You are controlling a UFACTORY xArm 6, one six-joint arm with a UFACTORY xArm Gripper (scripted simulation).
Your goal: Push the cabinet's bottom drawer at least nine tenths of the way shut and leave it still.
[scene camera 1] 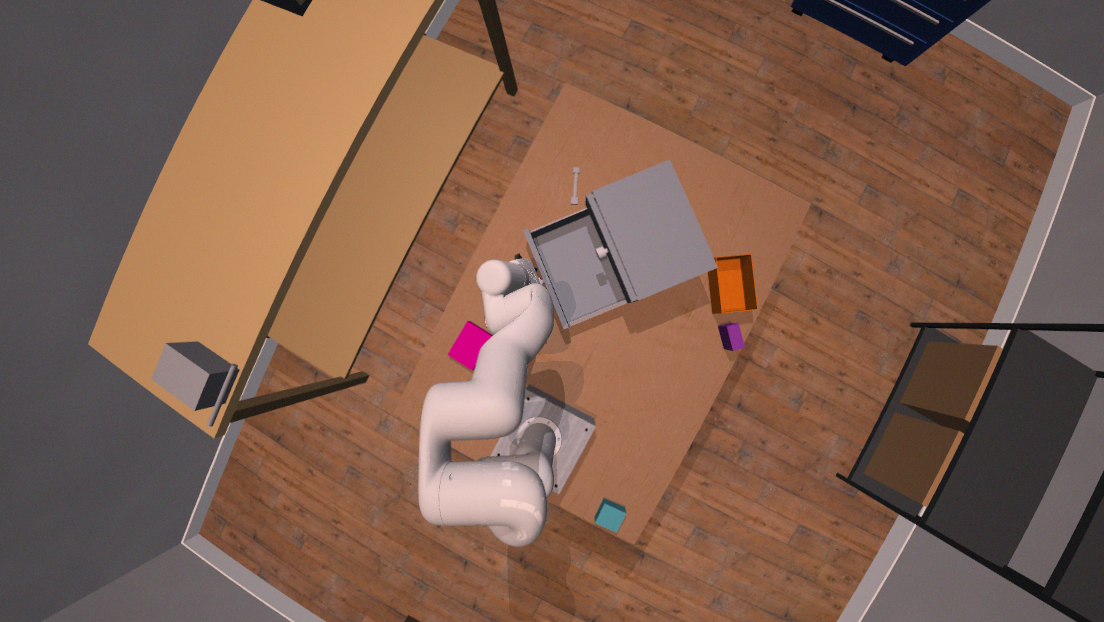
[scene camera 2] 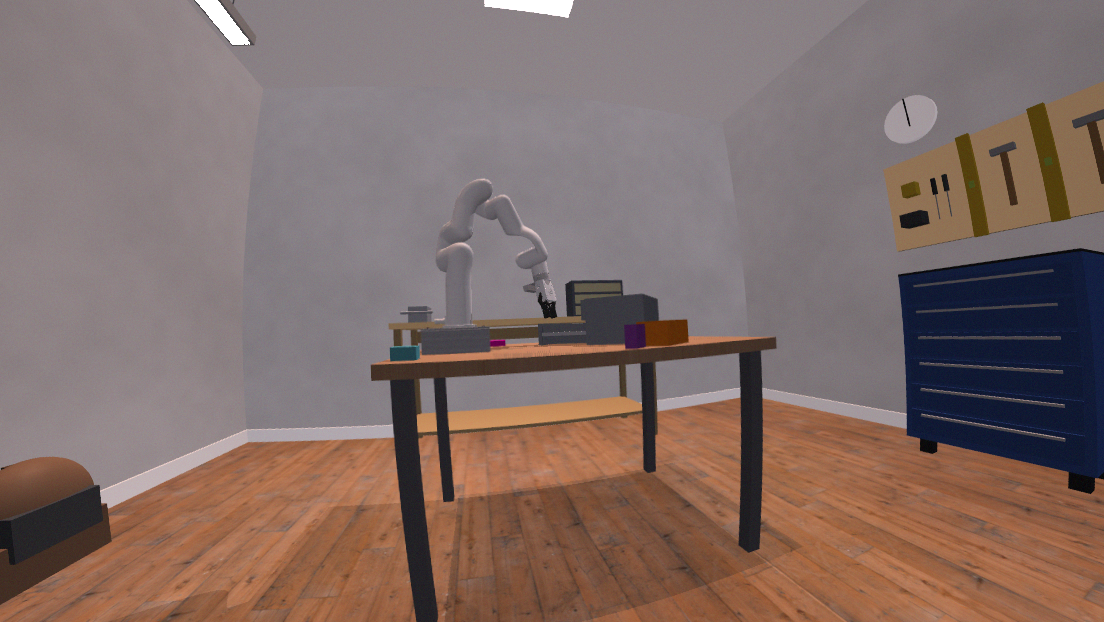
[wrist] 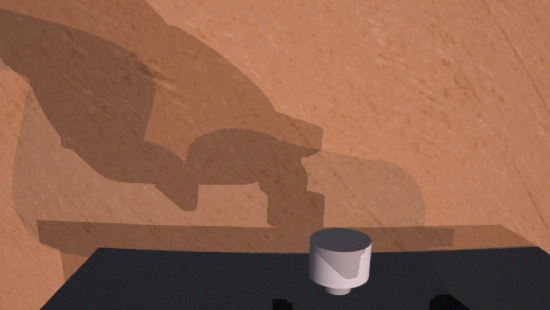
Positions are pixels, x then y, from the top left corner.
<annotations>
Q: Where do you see a teal block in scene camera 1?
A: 610, 515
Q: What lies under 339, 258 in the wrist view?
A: A bottom drawer.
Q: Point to a magenta block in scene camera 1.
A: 465, 350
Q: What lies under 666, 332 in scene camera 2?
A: An orange box.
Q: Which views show the orange box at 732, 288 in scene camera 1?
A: Scene camera 1 and scene camera 2 only.
</annotations>
